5 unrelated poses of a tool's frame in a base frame.
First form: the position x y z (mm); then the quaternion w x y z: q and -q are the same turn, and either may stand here.
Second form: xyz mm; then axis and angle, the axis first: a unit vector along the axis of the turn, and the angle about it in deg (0 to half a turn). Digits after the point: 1 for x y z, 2 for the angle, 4 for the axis.
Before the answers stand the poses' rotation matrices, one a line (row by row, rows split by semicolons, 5 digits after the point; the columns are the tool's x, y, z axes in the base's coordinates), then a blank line. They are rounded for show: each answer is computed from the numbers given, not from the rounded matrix.
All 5 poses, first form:
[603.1 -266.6 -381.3 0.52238 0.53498 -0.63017 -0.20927]
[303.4 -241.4 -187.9 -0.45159 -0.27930 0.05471 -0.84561]
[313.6 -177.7 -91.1 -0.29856 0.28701 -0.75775 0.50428]
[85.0 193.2 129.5 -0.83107 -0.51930 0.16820 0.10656]
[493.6 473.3 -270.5 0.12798 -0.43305 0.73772 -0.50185]
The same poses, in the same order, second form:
0.11818 -0.45562 -0.88229; -0.89290 0.34000 -0.29518; 0.43447 0.82268 -0.36665
-0.43611 -0.79431 0.42295; 0.73318 -0.58614 -0.34479; 0.52178 0.15973 0.83800
-0.65697 -0.13385 0.74194; -0.73608 0.32665 -0.59286; -0.16300 -0.93562 -0.31312
0.92071 0.00243 -0.39025; -0.35181 0.43794 -0.82731; 0.16890 0.89900 0.40407
-0.59218 -0.51049 0.62348; -0.76740 0.12122 -0.62961; 0.24583 -0.85130 -0.46353

[603.1 -266.6 -381.3 0.6274 -0.7390 -0.2454 117.02]
[303.4 -241.4 -187.9 0.3130 -0.0613 0.9478 126.31]
[313.6 -177.7 -91.1 -0.3007 0.7940 -0.5284 145.26]
[85.0 193.2 129.5 0.9337 -0.3024 -0.1916 67.58]
[493.6 473.3 -270.5 -0.4366 0.7438 -0.5060 165.29]

